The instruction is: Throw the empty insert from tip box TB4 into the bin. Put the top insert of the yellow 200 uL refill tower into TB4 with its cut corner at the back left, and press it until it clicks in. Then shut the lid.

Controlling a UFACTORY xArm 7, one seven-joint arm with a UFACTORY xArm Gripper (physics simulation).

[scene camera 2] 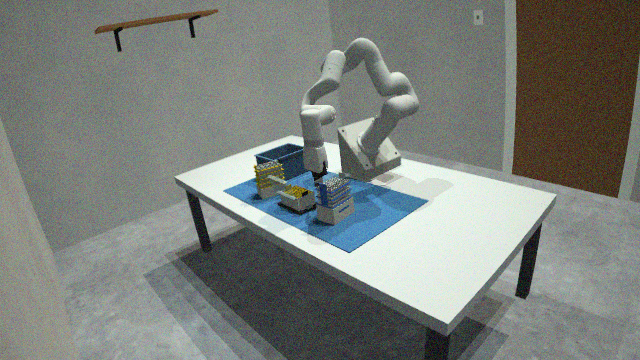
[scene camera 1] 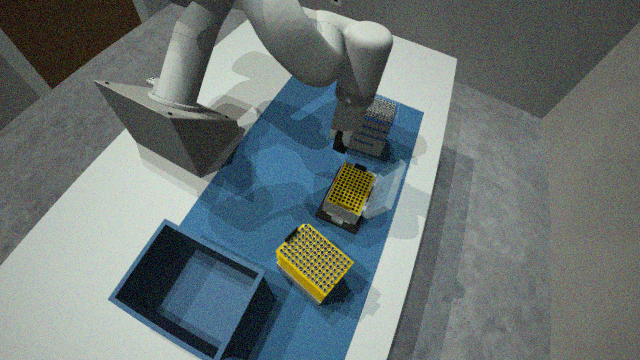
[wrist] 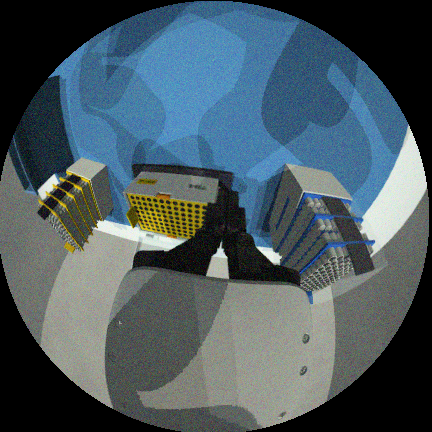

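Tip box TB4 [scene camera 1: 341,209] [scene camera 2: 300,202] [wrist: 172,186] sits in a dark base, its clear lid [scene camera 1: 387,192] open on the side away from the arm's base. A yellow insert [scene camera 1: 350,189] [wrist: 167,215] with empty holes is in it. The yellow refill tower [scene camera 1: 315,260] [scene camera 2: 269,177] [wrist: 75,200] stands beyond TB4, with tips in its top insert. The blue bin [scene camera 1: 150,265] [scene camera 2: 291,167] [wrist: 42,135] is beside that tower. My gripper [scene camera 1: 340,149] [scene camera 2: 318,181] [wrist: 225,202] is shut and empty, near TB4's end towards the blue tower. In the wrist view its fingers hide that end; contact cannot be told.
A blue refill tower [scene camera 1: 374,127] [scene camera 2: 335,197] [wrist: 320,225] stands close to my gripper, on the other side from the yellow tower. The blue mat [scene camera 1: 280,165] [scene camera 2: 380,210] [wrist: 215,65] lies under the towers and TB4. The arm's angled base [scene camera 1: 165,125] [scene camera 2: 362,160] stands beside the mat.
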